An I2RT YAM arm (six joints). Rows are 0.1 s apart.
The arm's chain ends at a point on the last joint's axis. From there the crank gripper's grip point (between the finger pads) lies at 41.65 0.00 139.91 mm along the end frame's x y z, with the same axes.
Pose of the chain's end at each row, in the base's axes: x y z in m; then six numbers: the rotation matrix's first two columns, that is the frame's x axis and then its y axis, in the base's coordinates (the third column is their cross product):
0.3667 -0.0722 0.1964 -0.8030 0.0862 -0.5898 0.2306 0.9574 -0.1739
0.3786 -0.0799 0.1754 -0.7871 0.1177 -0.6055 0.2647 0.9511 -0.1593
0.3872 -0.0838 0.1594 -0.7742 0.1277 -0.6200 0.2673 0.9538 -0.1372
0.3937 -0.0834 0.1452 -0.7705 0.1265 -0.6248 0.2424 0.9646 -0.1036
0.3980 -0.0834 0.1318 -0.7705 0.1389 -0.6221 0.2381 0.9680 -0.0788
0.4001 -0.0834 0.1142 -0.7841 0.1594 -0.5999 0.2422 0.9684 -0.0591
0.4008 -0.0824 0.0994 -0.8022 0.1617 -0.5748 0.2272 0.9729 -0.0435
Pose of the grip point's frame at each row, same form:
0.4102 -0.1072 0.0615 -0.8030 0.0862 -0.5898 0.2306 0.9574 -0.1739
0.4238 -0.1150 0.0411 -0.7871 0.1177 -0.6055 0.2647 0.9511 -0.1593
0.4352 -0.1165 0.0255 -0.7742 0.1277 -0.6200 0.2673 0.9538 -0.1372
0.4441 -0.1105 0.0109 -0.7705 0.1265 -0.6248 0.2424 0.9646 -0.1036
0.4486 -0.1068 -0.0031 -0.7705 0.1389 -0.6221 0.2381 0.9680 -0.0788
0.4474 -0.1036 -0.0224 -0.7841 0.1594 -0.5999 0.2422 0.9684 -0.0591
0.4446 -0.0988 -0.0389 -0.8022 0.1617 -0.5748 0.2272 0.9729 -0.0435

